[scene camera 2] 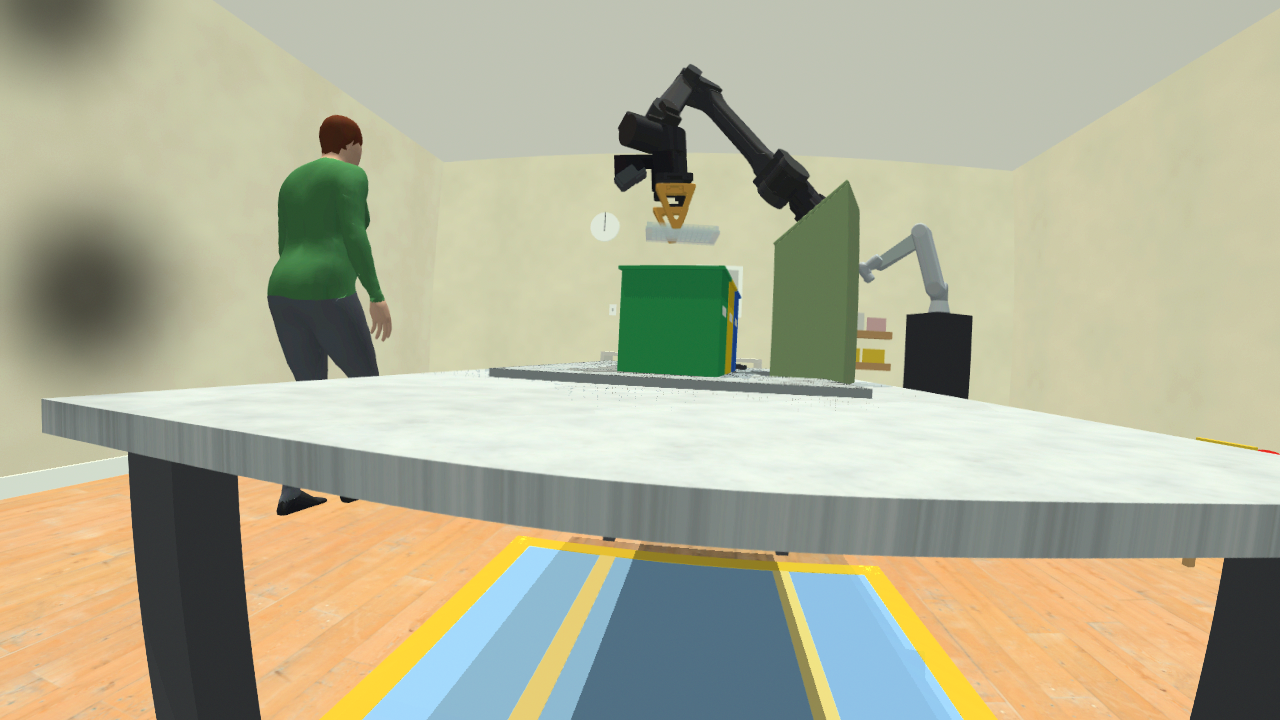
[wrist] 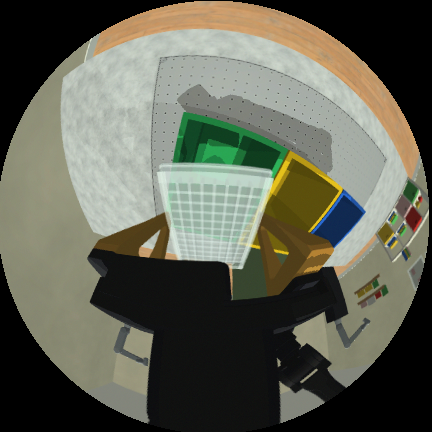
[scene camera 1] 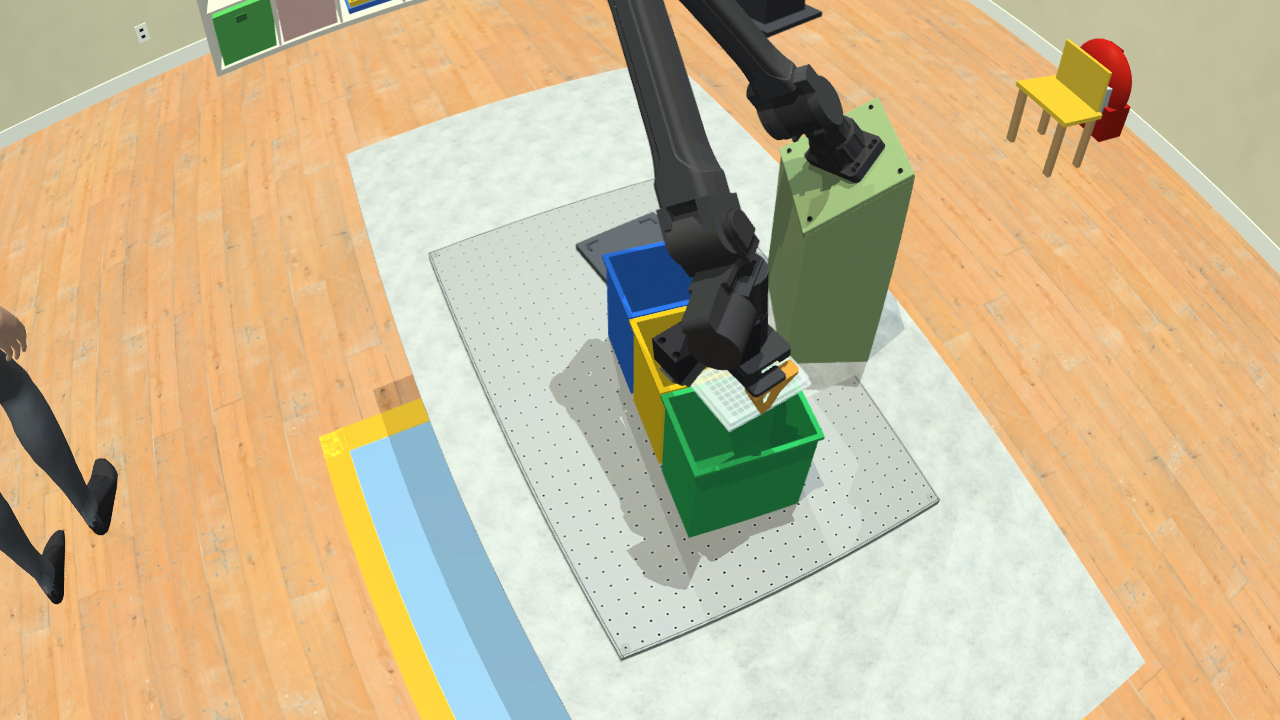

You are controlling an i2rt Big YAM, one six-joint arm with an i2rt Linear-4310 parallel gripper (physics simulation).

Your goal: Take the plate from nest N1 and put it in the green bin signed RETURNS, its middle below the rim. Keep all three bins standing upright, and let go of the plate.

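Places are measured from the arm's base along level axes (x ahead, y left, z up), in millimetres.
Pixels of known places: gripper, fingertip midpoint: (scene camera 2: 674, 236) (wrist: 213, 216) (scene camera 1: 742, 388); arm's base at its link origin: (scene camera 2: 822, 222) (wrist: 274, 336) (scene camera 1: 847, 153).
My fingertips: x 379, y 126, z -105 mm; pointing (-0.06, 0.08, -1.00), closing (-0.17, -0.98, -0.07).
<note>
For each thing: its top centre in the pictures, then the offset to it from my fingertips. "*": a spot on its surface instead.
- clear gridded plate at its top centre: (wrist: 211, 236) (scene camera 1: 752, 377) (scene camera 2: 681, 229) 13 mm back, 3 mm left, 14 mm up
- green bin at its top centre: (scene camera 1: 744, 416) (wrist: 215, 191) (scene camera 2: 678, 272) 9 mm back, 3 mm left, 65 mm down
- yellow bin at its top centre: (scene camera 1: 708, 339) (wrist: 291, 217) 68 mm back, 116 mm right, 65 mm down
- blue bin at its top centre: (scene camera 1: 675, 271) (wrist: 331, 233) 127 mm back, 235 mm right, 65 mm down
- dark grey pad at a spot on its surface: (scene camera 1: 601, 247) * 199 mm back, 476 mm right, 233 mm down
The clear gridded plate (scene camera 1: 726, 398) (scene camera 2: 702, 234) (wrist: 215, 200) is held nearly level above the green bin (scene camera 1: 747, 497) (scene camera 2: 671, 322) (wrist: 210, 131). In scene camera 2 a gap shows between the plate and the bin's rim. In scene camera 1 the plate overlaps the bin's back part, near the yellow bin. My gripper (scene camera 2: 671, 231) (wrist: 213, 216) is shut on the plate, with its orange fingers at two opposite sides. The green bin stands upright. No RETURNS sign is readable. Nest N1 cannot be made out.
The yellow bin (scene camera 1: 650, 394) (wrist: 312, 190) and the blue bin (scene camera 1: 618, 331) (wrist: 342, 215) stand upright in a row behind the green one. A dark grey pad (scene camera 1: 601, 247) lies beyond the blue bin. The green pedestal (scene camera 1: 832, 277) (scene camera 2: 814, 295) stands beside the row. A person (scene camera 2: 322, 232) stands beyond the table.
</note>
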